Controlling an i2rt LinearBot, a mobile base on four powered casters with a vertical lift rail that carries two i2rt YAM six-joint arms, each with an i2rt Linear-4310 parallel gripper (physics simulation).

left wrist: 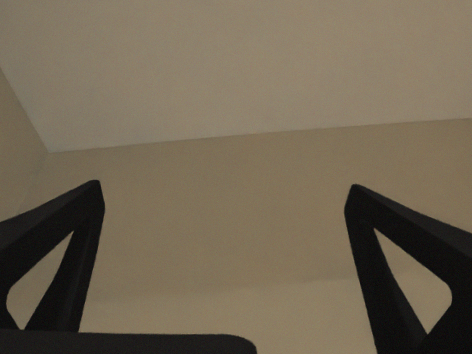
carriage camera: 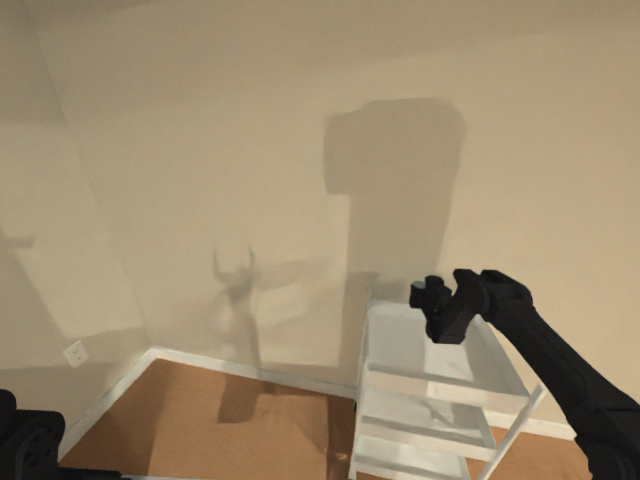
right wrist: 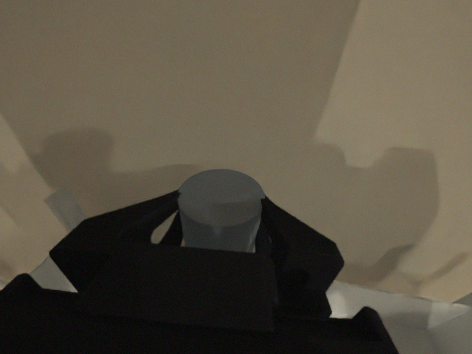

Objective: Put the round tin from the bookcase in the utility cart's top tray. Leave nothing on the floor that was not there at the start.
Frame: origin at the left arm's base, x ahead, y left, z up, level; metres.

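Seen in the pictures: left gripper, fingertip midpoint: (left wrist: 227,195); right gripper, fingertip midpoint: (carriage camera: 417,285) (right wrist: 224,194).
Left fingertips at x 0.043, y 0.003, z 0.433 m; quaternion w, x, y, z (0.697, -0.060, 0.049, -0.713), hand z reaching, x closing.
A point is followed by its place in that frame.
The round tin (carriage camera: 417,284) {z -0.103, x 0.643, y -0.690 m} (right wrist: 220,212) {z -0.103, x 0.624, y -0.700 m} is a grey cylinder with a wider lid, held upright. My right gripper (right wrist: 224,194) {z -0.120, x 0.660, y -0.701 m} is shut on it, one finger on each side; the fingers hide part of its body. In the carriage view the tin and the gripper appear in front of the far part of the utility cart's top tray. The white utility cart (carriage camera: 449,391) {z -0.240, x 0.326, y -0.697 m} has three trays and stands by the wall; parts of it show low in the right wrist view. My left gripper (left wrist: 227,195) {z 0.433, x 0.043, y 0.003 m} is wide open and empty, facing wall and ceiling. The bookcase does not show.
The beige wall (carriage camera: 180,155) {z 0.318, x 0.877, y 0.234 m} rises right behind the cart, with a white baseboard (carriage camera: 305,383) {z -0.889, x 0.777, y -0.253 m} along its foot. A room corner and a wall outlet (carriage camera: 75,353) {z -0.528, x 0.634, y 0.798 m} are at the left. Brown floor (carriage camera: 206,439) {z -0.942, x 0.512, y 0.208 m} shows left of the cart. Part of my left arm (carriage camera: 38,439) {z 0.124, x 0.022, y -0.040 m} is at lower left.
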